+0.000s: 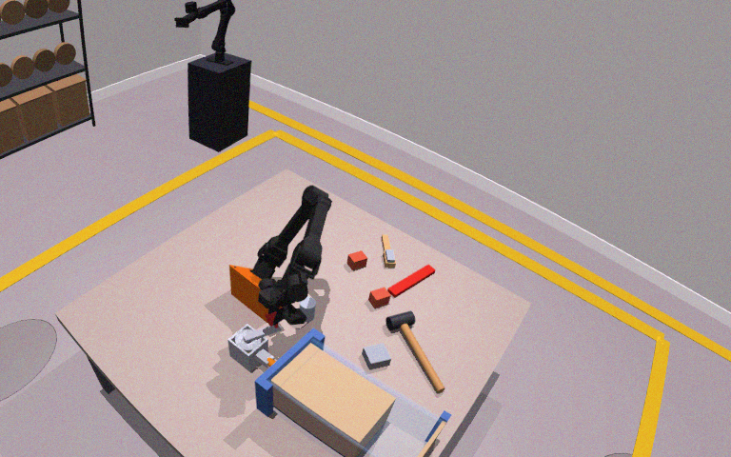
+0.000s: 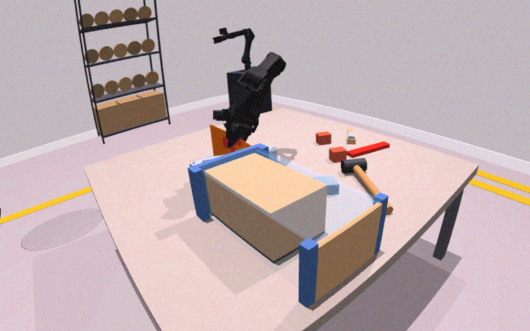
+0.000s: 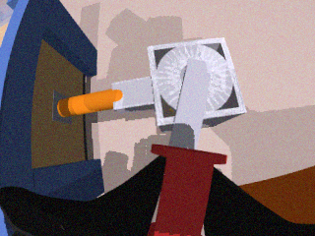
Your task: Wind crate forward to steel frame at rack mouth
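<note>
My gripper tip is now 20 mm to the right of the red knob and 10 mm short of it. Also, from my gripper tip: grey hand winch (100 mm below, 80 mm to the right, 50 mm behind); blue steel frame (120 mm ahead, 90 mm to the right, 30 mm below); winch handle (30 mm below, 20 mm to the right, 10 mm behind).
</note>
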